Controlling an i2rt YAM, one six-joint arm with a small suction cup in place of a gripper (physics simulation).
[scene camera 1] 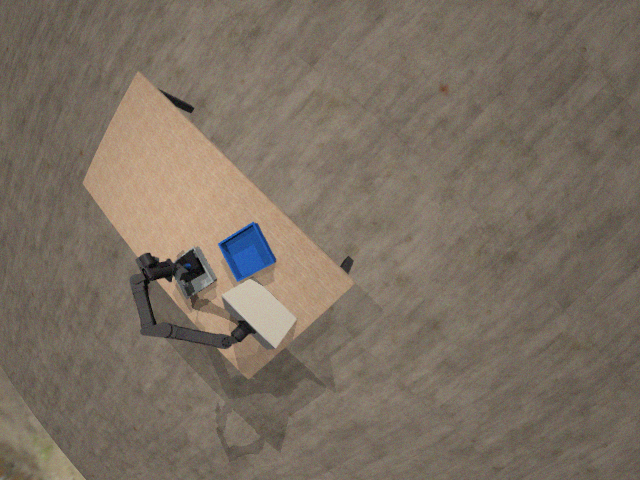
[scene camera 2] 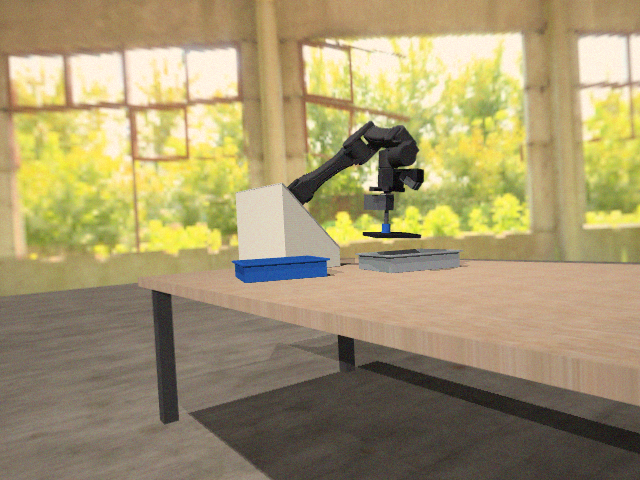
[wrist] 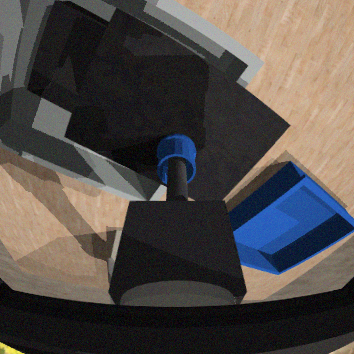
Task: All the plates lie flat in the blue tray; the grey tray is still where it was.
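Seen in the pictures: hand, its tool point: (scene camera 1: 190, 265) (wrist: 176, 144); arm's base, origin of its link: (scene camera 1: 247, 326) (scene camera 2: 281, 213).
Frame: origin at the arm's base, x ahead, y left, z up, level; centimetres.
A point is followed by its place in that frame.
Note:
My suction gripper (scene camera 1: 187, 266) (scene camera 2: 386, 231) (wrist: 176, 148), a small blue cup, holds a black square plate (scene camera 2: 405, 235) @(x 50.5, y 14.8, z -9.5 cm) (wrist: 240, 120) @(x 47.6, y 9.8, z -8.8 cm) by its top. The plate hangs roughly level a little above the grey tray (scene camera 1: 203, 283) @(x 34.0, y 22.0, z -19.4 cm) (scene camera 2: 413, 262) @(x 52.2, y 15.8, z -17.3 cm) (wrist: 230, 45) @(x 51.7, y 11.3, z -14.7 cm), apart from it. In the wrist view it sticks out past the tray's edge on the side toward the blue tray. Another black plate (scene camera 2: 398, 252) (wrist: 55, 47) is in the grey tray, partly hidden by the held one; whether more lie under it is hidden. The blue tray (scene camera 1: 250, 257) @(x 25.9, y -13.6, z -19.5 cm) (scene camera 2: 284, 269) @(x 38.9, y -18.2, z -16.9 cm) (wrist: 270, 235) @(x 23.8, y -16.6, z -19.4 cm) stands beside the grey tray, its floor bare.
The white wedge-shaped block (scene camera 1: 261, 312) @(x 0.7, y -9.9, z -1.8 cm) (scene camera 2: 261, 222) @(x 3.7, y -9.5, z -3.0 cm) at the arm's base stands close to the blue tray. The wooden table (scene camera 1: 170, 170) @(x 96.8, y -6.0, z -19.7 cm) (scene camera 2: 491, 304) @(x 104.4, y -13.9, z -19.7 cm) has an edge just behind the grey tray on the arm's side.

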